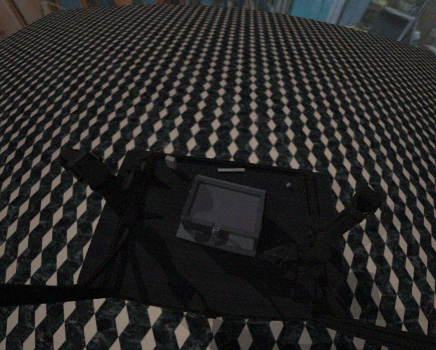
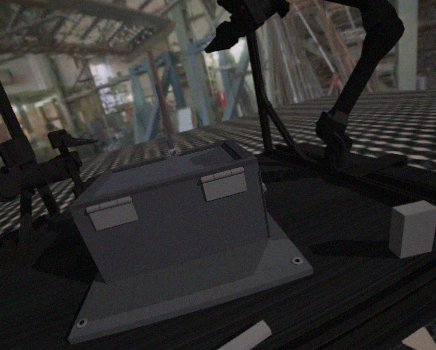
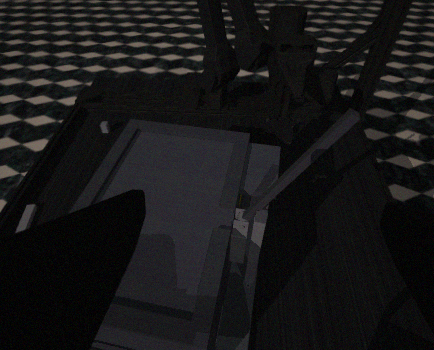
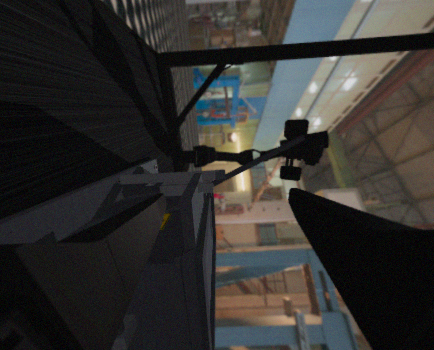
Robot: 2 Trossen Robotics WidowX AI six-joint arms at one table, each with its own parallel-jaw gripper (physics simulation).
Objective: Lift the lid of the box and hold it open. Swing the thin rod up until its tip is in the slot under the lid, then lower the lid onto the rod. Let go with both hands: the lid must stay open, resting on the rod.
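Frame: origin at the left arm's base, x ahead, y left, z up, level; metres.
Seen in the pictures: left gripper, fingertip midpoint: (image 1: 166, 202) (image 2: 210, 46) (image 3: 262, 208) (image 4: 292, 159); right gripper, fingertip midpoint: (image 1: 260, 254) (image 2: 104, 156) (image 3: 292, 121) (image 4: 226, 196); left arm's base at its link origin: (image 2: 337, 165) (image 4: 180, 157); right arm's base at its link origin: (image 3: 216, 103).
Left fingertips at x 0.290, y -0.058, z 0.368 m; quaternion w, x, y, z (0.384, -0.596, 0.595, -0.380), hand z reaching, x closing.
Observation:
Offsets run from my left fingertips to a thing's top centre. "pt": to the spot under its first point. Level surfaces: height alone.
The grey box (image 1: 218, 236) (image 2: 175, 226) (image 4: 181, 264) stands on its base plate @[pt dx +0.212, dy +0.283, dz -0.375 m] (image 2: 182, 298) in the middle of the black mat. Its lid @[dx +0.172, dy +0.101, dz -0.223 m] (image 1: 227, 205) (image 2: 157, 170) (image 3: 181, 180) lies flat on the box, hinges at the back. The thin rod (image 3: 299, 163) (image 4: 257, 160) rises slanted from its pivot at the box front. My left gripper (image 2: 216, 42) is open and empty, high above the lid. My right gripper (image 2: 78, 142) is open and empty, beside the box front, clear of the rod.
A white strip @[dx +0.193, dy +0.385, dz -0.377 m] (image 1: 230, 169) (image 2: 248, 335) lies on the mat behind the box. A small white block (image 1: 171, 162) (image 3: 104, 127) sits at the mat's back left corner. The arms' dark bases stand at both sides. Checkered floor surrounds the mat @[dz -0.387 m] (image 1: 147, 278).

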